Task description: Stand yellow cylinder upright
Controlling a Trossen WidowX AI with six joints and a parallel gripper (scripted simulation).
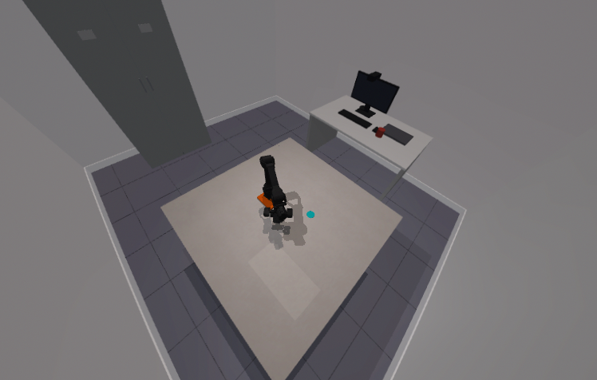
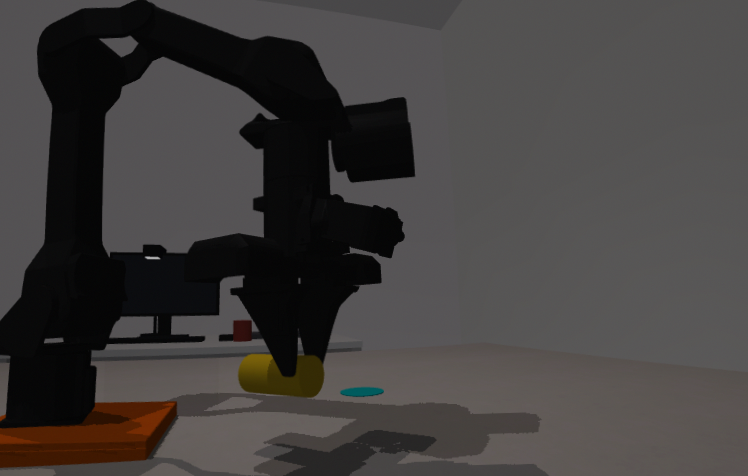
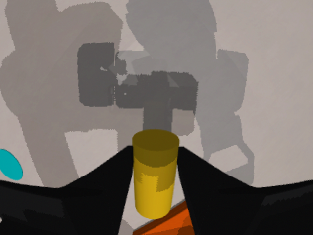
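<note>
The cyan circle lies 15 cm ahead of my gripper tip, 20 cm to the left of it and 6 cm below it. The rest, counted from my gripper tip: yellow tall cylinder: 1 cm behind, 2 cm to the left.
</note>
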